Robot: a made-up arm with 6 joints.
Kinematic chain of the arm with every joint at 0, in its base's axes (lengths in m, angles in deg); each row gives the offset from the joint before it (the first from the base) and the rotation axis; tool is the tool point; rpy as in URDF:
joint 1: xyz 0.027 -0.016 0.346 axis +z
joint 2: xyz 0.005 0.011 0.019 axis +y
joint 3: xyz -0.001 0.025 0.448 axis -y
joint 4: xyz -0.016 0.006 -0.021 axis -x
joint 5: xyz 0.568 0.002 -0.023 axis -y
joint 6: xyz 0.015 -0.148 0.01 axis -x
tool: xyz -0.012 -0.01 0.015 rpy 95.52 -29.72 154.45
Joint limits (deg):
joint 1: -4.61..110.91
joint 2: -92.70..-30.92
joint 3: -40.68..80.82
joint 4: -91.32..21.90
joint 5: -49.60..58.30
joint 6: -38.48..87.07
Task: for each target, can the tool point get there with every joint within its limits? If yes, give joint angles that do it. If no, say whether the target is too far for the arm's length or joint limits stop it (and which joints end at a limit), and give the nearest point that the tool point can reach.
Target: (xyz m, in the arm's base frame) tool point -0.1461 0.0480 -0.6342
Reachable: no: joint limits stop it (at a limit: joint 1, joint 2, joint 3, joint 5, joint 6) | nearest point -0.1309 0.2451 0.4712 | short by 1.123 m
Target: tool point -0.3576 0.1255 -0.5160
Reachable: no: joint limits stop it (at a limit: joint 1, joint 2, joint 3, joint 4, joint 5, joint 6) | nearest point -0.1372 0.2428 0.4718 | short by 1.019 m
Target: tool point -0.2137 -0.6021 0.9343
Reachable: yes | joints 56.85 -85.75 24.00 6.52 -37.42 -22.82
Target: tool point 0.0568 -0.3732 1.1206
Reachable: yes | joints 79.08 -61.40 32.92 -24.32 39.87 11.76
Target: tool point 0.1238 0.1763 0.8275
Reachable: yes | joints 96.10 -52.47 -29.11 -3.98 -23.94 -14.10
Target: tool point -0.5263 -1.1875 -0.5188
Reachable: no: too far | nearest point -0.4026 -0.9256 0.3671 | short by 0.932 m
